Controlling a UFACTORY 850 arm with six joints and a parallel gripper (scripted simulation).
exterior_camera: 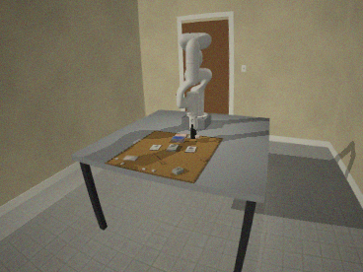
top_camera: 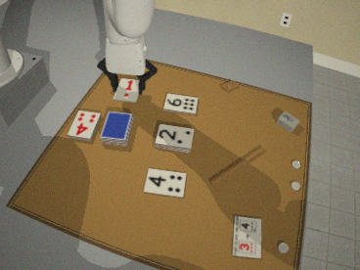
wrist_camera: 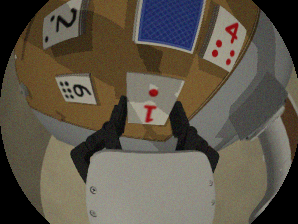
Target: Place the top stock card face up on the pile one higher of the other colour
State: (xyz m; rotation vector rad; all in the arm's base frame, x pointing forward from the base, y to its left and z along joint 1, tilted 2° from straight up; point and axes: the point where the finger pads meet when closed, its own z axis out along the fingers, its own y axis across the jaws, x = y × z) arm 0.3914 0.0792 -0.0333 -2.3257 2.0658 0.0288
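The brown card cloth lies 180 mm ahead of my hand, 120 mm to the right of it and 70 mm below it. The rest, counted from my hand: small grey block (440 mm ahead, 40 mm to the left, 40 mm below); then thin stick (320 mm ahead, 140 mm to the right, 50 mm below); then rule card (370 mm ahead, 320 mm to the right, 50 mm below).
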